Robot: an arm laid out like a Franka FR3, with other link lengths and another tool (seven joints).
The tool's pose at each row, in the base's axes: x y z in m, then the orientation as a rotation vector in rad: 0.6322 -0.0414 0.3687 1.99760 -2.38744 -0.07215; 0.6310 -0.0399 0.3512 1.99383 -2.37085 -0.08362; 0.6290 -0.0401 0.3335 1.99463 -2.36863 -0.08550; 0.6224 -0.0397 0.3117 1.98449 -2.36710 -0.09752; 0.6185 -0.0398 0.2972 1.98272 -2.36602 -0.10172; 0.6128 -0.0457 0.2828 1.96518 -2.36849 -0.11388; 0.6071 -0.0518 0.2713 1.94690 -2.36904 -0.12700; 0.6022 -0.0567 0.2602 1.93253 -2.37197 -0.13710; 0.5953 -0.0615 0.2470 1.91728 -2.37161 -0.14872; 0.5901 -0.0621 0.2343 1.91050 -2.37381 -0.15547
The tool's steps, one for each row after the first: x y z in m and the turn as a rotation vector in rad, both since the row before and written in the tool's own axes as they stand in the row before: -0.0011 0.0005 0.0176 -0.01539 0.00662 -0.00476; 0.0006 0.0007 0.0178 -0.00167 0.00012 -0.00131; 0.0008 0.0050 0.0222 -0.01077 0.00036 0.00441; 0.0008 0.0026 0.0148 -0.00329 -0.00039 0.00042; 0.0068 0.0033 0.0147 -0.01191 0.00122 0.00983; 0.0070 0.0033 0.0119 -0.01361 0.00216 0.00950; 0.0057 0.0026 0.0115 -0.00930 0.00018 0.00846; 0.0060 0.0042 0.0138 -0.01203 0.00181 0.00768; 0.0016 0.0033 0.0133 -0.00490 -0.00139 0.00426
